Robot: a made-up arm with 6 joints.
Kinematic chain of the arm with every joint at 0, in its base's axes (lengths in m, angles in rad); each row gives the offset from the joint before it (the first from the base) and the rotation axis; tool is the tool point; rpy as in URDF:
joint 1: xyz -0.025 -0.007 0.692 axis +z
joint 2: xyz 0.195 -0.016 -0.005 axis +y
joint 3: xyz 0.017 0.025 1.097 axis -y
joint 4: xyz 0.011 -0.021 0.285 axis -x
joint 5: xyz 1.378 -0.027 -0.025 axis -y
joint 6: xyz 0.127 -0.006 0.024 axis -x
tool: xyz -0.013 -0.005 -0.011 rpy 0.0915 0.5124 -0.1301
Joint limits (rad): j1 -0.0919..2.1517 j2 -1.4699..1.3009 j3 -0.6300..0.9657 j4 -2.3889..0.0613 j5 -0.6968..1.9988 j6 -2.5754..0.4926
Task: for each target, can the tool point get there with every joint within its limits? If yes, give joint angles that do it. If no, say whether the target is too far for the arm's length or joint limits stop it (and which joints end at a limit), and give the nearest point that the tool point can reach.
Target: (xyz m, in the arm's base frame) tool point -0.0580 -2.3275 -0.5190
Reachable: no: joint limits stop it (at a limit: joint 2, joint 3, joint 4, joint 6) | nearest point -0.0553 -2.1396 1.3993 | short by 1.927 m
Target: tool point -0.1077 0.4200 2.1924
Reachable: yes | joints 1.9397 -0.9491 -0.4508 -2.1596 1.3548 -2.2628
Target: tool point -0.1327 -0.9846 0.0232
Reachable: no: joint limits stop it (at a limit: joint 1, joint 2, joint 3, joint 6) | nearest point 0.9286 -0.1716 -0.4057 | short by 1.404 m
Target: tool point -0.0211 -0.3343 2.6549
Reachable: yes | joints 1.7214 -1.1043 -0.0221 -1.9677 -0.4066 -1.5559
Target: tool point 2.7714 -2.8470 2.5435
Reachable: no: too far | nearest point 1.2009 -1.7765 1.7488 | short by 2.060 m
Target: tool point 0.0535 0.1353 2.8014
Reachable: yes | joints 1.2381 -0.7888 0.1299 -0.3188 -0.3405 -0.3730
